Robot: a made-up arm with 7 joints.
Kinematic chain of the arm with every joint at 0, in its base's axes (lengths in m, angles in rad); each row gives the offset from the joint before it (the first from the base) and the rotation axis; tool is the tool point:
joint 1: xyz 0 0.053 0 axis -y
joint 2: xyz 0 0.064 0 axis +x
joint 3: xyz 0 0 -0.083 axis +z
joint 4: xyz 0 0 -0.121 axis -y
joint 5: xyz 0 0 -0.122 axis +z
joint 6: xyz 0 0 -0.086 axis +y
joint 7: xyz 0 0 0 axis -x
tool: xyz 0 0 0
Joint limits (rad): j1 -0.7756..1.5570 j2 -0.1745..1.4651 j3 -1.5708..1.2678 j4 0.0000..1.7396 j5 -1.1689..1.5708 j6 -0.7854..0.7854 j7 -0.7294..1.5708
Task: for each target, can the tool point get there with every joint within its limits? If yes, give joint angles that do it. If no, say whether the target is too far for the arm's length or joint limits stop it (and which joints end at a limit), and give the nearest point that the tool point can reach.
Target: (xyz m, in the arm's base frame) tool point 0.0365 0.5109 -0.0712
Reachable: yes | joints -0.5596 1.3238 0.6888 0.4425 0.2952 -0.2803 0.7248
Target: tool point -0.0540 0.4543 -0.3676
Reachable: no: too far | nearest point -0.0443 0.3939 -0.3018 | short by 0.090 m
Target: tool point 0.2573 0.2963 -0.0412
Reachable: yes | joints 0.7984 0.1761 0.7479 1.3912 0.3369 0.3372 0.9180
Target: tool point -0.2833 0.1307 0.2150
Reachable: no: joint limits stop it (at a limit: joint 1, joint 2, joint 4) | nearest point -0.1445 0.3025 0.1237 | short by 0.239 m
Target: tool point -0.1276 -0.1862 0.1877
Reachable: no: joint limits stop it (at a limit: joint 1, joint 2, joint 3, joint 4) | nearest point -0.0916 -0.1143 -0.0935 | short by 0.292 m
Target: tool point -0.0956 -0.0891 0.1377
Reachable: no: joint limits stop it (at a limit: joint 1, joint 2, joint 3, joint 4) | nearest point -0.0916 -0.1143 -0.0935 | short by 0.233 m
